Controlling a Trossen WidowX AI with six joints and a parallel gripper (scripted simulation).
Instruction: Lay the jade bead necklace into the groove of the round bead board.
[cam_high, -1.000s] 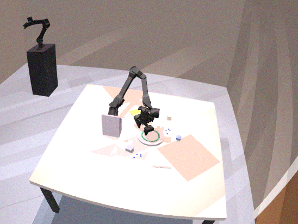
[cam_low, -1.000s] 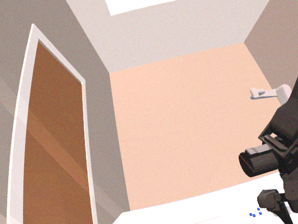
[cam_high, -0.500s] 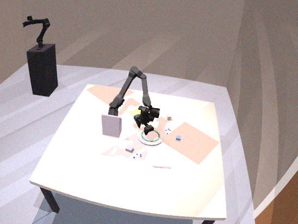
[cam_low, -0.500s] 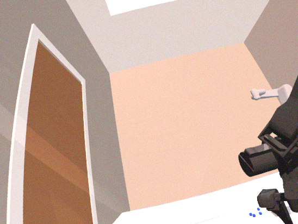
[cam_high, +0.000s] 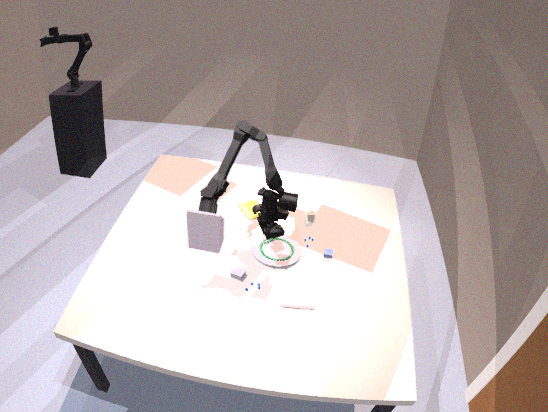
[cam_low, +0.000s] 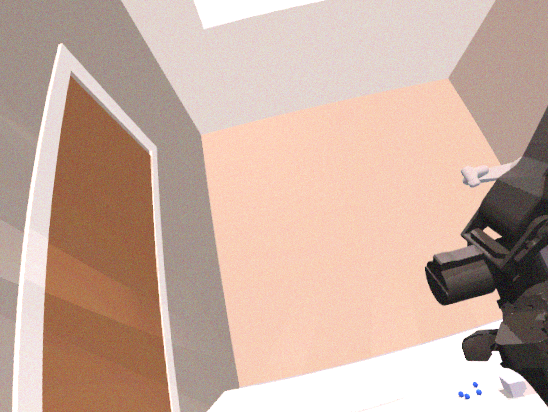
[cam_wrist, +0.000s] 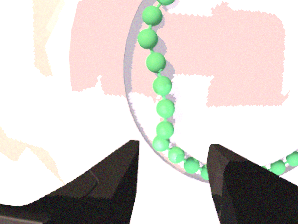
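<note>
Now: the round white bead board 5 cm ahead of my gripper tip, 4 cm below it and 2 cm to the right of it. Also, from my gripper tip: yellow sheet: 22 cm to the left, 9 cm behind, 4 cm below; blue block: 26 cm ahead, 4 cm below; cream block: 22 cm to the left, 17 cm ahead, 3 cm below.
</note>
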